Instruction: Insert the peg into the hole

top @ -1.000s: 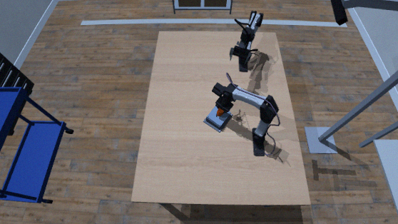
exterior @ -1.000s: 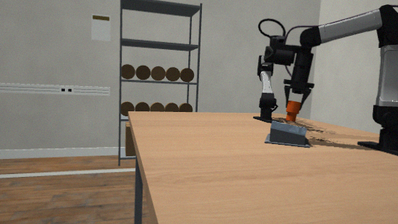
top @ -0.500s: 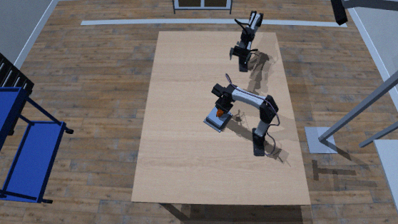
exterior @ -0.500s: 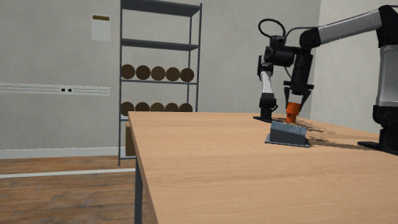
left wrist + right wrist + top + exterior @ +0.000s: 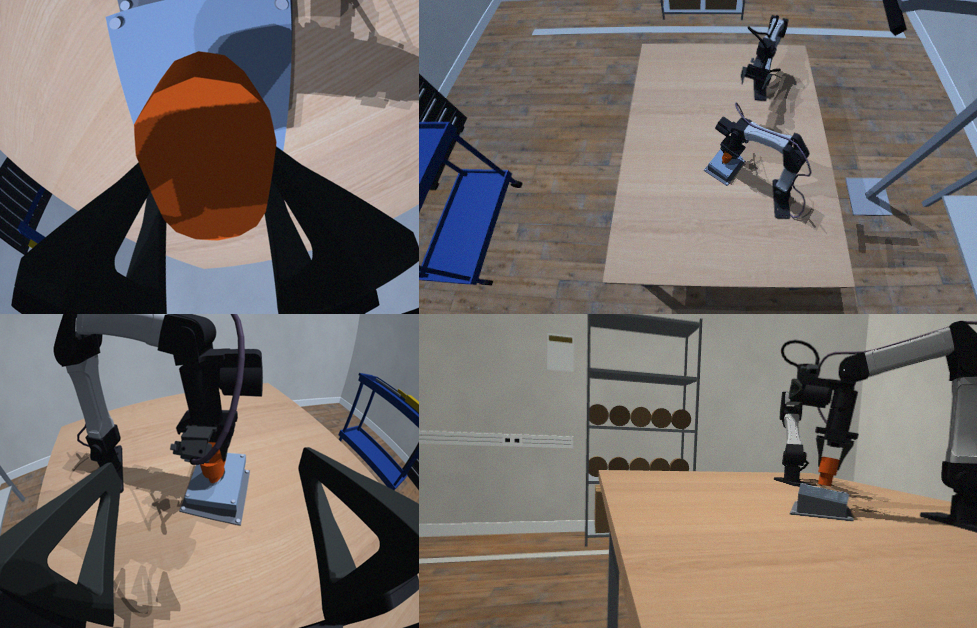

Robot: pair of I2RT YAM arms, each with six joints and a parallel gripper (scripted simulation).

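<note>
My left gripper is now 2 cm above the orange peg. Also, from my left hand: blue-grey plate (8 cm below, 1 cm ahead).
</note>
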